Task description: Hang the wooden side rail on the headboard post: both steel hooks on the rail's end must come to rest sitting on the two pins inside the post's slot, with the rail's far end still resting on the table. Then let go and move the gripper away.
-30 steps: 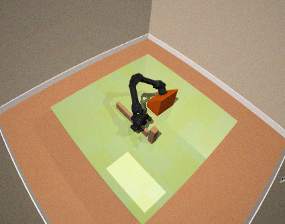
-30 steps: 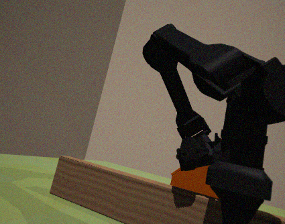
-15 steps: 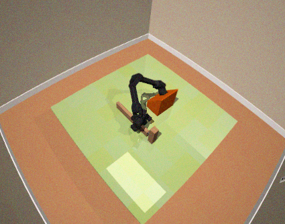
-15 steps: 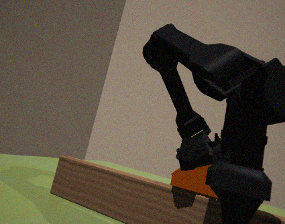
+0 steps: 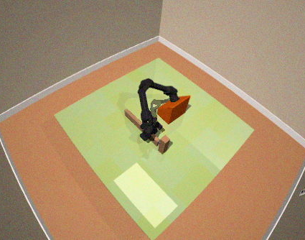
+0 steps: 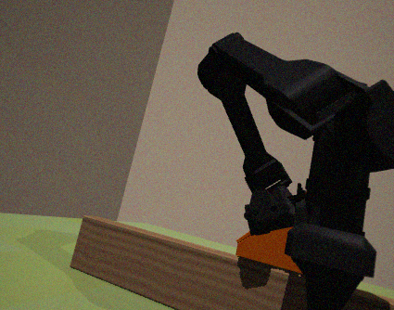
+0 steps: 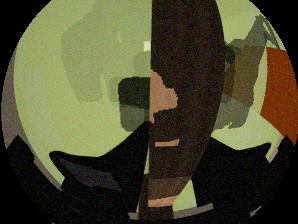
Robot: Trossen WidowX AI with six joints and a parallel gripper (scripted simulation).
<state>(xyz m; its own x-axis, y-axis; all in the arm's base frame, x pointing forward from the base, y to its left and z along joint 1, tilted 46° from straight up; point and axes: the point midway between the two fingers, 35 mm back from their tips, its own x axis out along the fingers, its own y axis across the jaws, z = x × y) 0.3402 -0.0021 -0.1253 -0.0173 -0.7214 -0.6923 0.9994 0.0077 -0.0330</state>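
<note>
The headboard post lies 140 mm to the left of my gripper tip and 60 mm above it.
</note>
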